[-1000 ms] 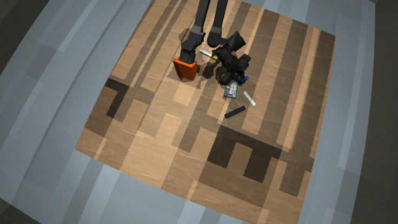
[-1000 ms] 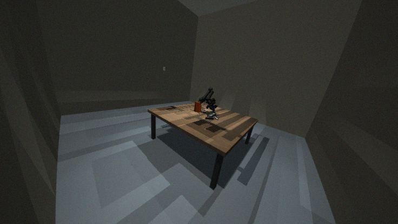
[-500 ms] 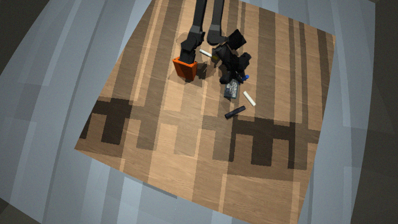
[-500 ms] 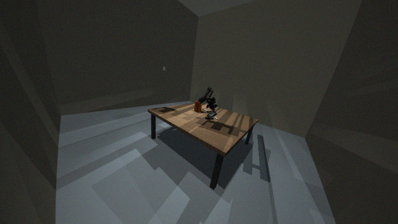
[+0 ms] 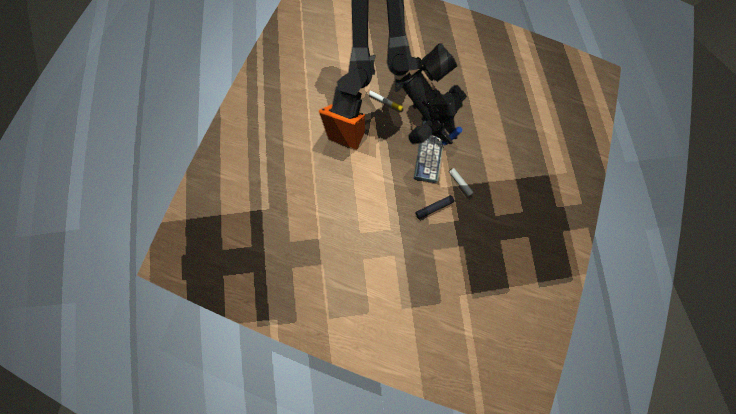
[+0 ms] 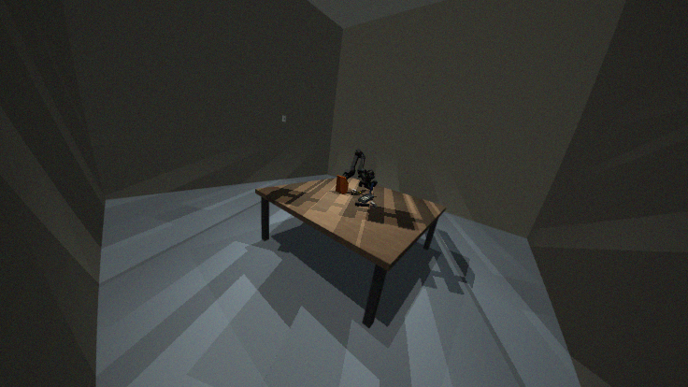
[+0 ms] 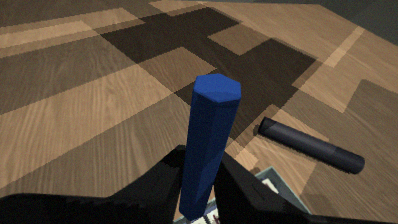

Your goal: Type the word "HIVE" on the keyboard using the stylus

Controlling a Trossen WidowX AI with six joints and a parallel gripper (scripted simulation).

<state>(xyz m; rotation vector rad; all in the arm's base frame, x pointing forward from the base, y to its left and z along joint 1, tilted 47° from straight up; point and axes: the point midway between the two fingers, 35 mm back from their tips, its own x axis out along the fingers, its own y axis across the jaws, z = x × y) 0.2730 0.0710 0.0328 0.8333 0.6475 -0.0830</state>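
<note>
My gripper tip is 9 cm above the white cylinder, 8 cm short of it and 6 cm to the left of it. Also, from my gripper tip: dark cylinder 17 cm to the right, 9 cm below, 4 cm ahead; then yellow marker 23 cm behind, 10 cm to the left, 10 cm below; then blue hexagonal stylus 2 cm below, 2 cm behind.
</note>
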